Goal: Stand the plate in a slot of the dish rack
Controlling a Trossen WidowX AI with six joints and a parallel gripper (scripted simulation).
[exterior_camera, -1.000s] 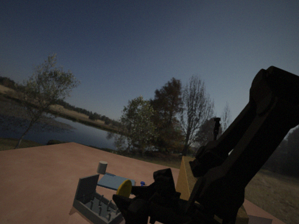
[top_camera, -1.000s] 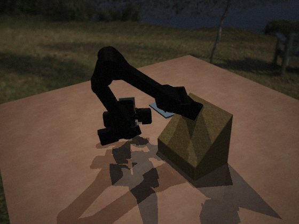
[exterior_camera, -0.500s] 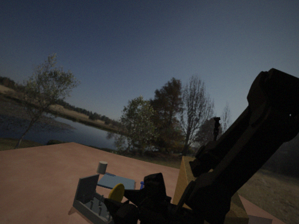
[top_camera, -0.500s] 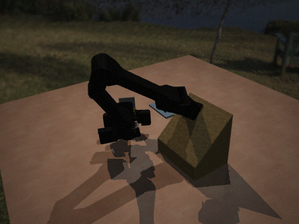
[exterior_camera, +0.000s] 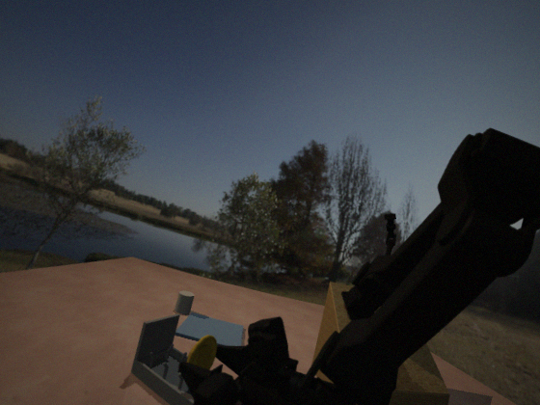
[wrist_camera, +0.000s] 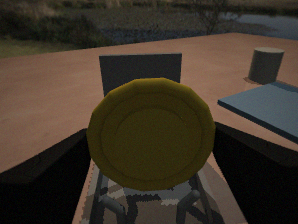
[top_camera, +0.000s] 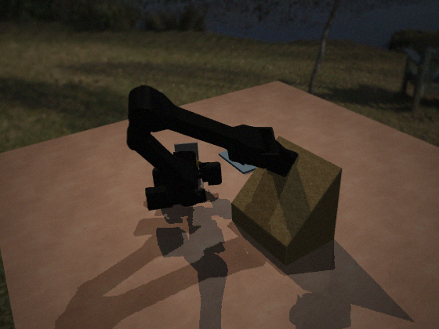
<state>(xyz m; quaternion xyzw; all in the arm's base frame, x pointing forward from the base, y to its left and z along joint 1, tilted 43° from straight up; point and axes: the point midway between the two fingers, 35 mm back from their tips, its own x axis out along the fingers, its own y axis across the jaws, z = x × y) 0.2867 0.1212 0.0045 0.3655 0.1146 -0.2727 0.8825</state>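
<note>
The yellow plate lies 1 cm behind my gripper tip. Also, from my gripper tip: blue spoon: 14 cm behind, 23 cm to the right, 5 cm below; grey dish rack: 2 cm ahead, 1 cm to the right, 3 cm below; pale cup: 7 cm ahead, 30 cm to the right, 3 cm below.
</note>
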